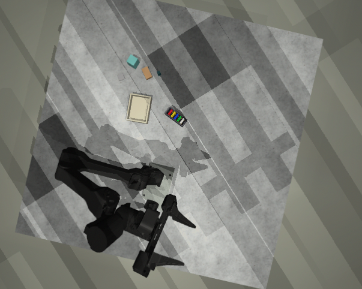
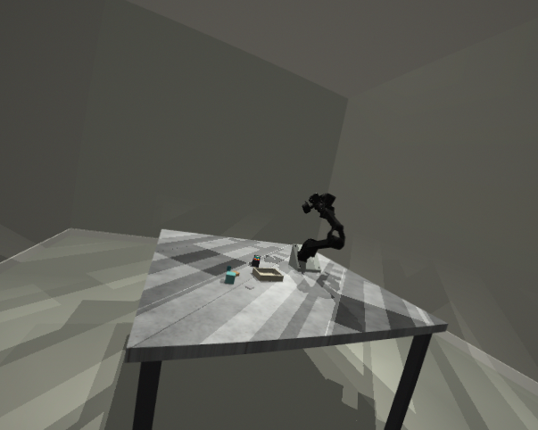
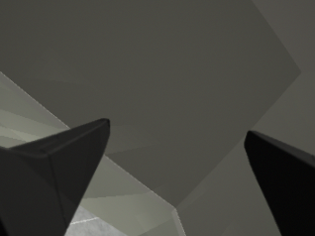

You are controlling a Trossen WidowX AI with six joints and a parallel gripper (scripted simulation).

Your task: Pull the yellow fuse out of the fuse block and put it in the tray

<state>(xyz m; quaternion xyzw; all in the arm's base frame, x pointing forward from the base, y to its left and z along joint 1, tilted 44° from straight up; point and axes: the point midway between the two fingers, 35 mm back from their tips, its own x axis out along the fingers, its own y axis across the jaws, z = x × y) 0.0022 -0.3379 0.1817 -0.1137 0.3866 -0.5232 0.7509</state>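
Right now my gripper tip is 420 mm above the yellow fuse, 340 mm short of it and 190 mm to the right of it. Round my gripper tip: green fuse: 420 mm below, 330 mm ahead, 160 mm to the left; blue fuse: 420 mm below, 330 mm ahead, 170 mm to the left; white fuse: 420 mm below, 320 mm ahead, 140 mm to the left.
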